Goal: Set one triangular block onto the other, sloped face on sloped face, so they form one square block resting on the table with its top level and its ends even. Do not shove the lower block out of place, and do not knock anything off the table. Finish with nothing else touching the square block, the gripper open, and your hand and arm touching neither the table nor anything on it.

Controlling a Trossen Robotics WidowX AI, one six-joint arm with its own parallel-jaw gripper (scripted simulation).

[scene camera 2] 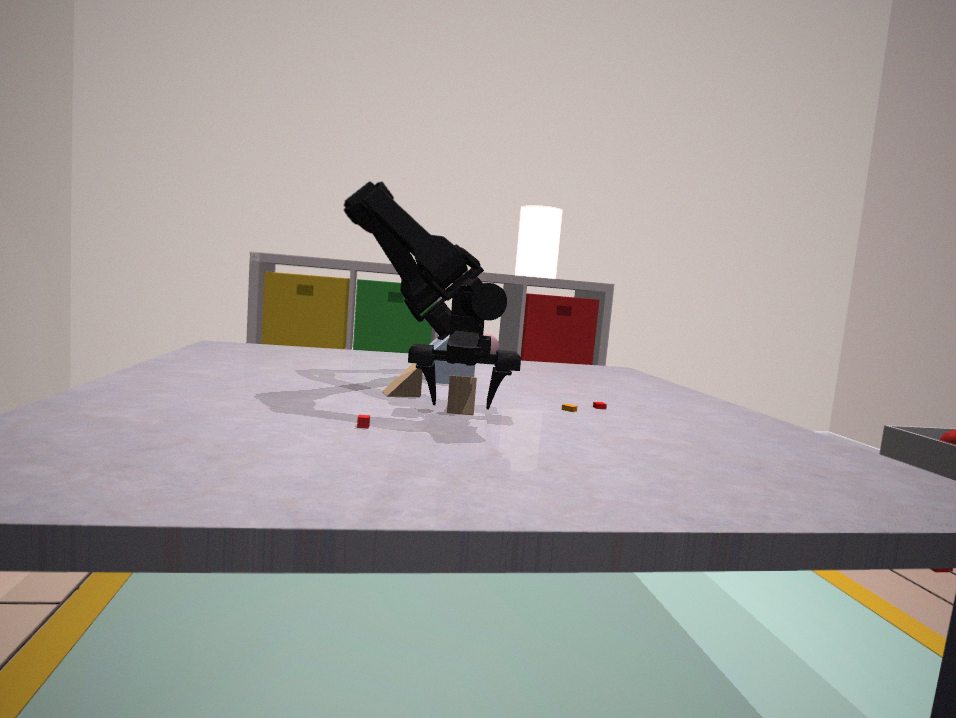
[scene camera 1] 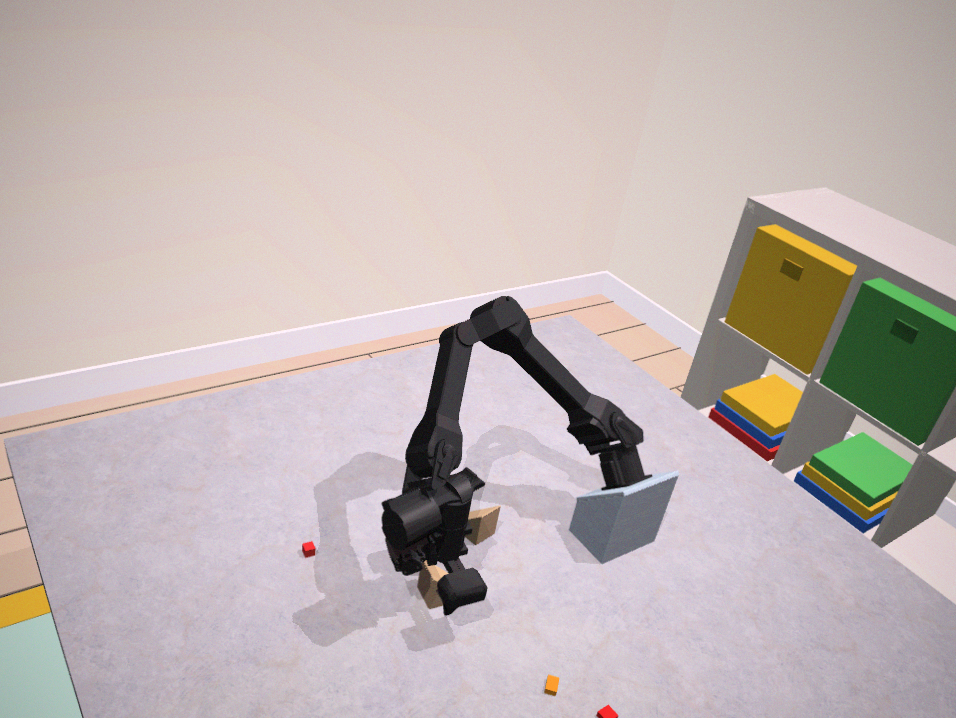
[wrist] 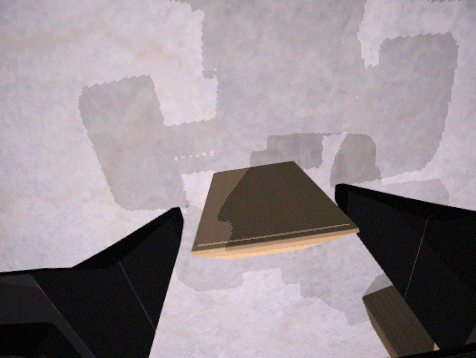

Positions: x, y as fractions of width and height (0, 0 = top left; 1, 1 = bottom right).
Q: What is my gripper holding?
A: Nothing.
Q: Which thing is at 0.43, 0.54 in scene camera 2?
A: A triangular block.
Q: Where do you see a triangular block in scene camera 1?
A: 0.45, 0.81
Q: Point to a triangular block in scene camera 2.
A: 0.48, 0.55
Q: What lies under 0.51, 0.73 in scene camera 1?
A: A triangular block.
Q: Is my gripper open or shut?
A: Open.
